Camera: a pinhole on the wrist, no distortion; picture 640 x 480 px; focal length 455.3 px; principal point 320.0 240.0 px. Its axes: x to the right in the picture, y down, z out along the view. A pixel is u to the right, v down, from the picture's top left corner.
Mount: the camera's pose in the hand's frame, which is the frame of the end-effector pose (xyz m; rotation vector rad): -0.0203 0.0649 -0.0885 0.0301 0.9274 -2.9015
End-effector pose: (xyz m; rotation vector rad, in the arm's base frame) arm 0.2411 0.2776 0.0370 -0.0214 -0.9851 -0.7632
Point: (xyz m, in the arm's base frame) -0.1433 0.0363 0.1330
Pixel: 247 383
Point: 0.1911 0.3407 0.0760
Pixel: 312 40
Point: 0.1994 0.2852 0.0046
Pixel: 401 287
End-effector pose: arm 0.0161 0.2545 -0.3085 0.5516 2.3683 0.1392
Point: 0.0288 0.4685 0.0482
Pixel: behind the camera
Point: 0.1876 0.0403 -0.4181
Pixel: 473 242
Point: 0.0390 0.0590 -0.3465
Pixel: 442 435
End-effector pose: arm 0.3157 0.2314 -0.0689 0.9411 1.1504 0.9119
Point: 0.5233 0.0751 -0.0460
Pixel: 449 103
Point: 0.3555 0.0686 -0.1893
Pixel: 507 443
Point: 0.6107 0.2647 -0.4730
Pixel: 142 426
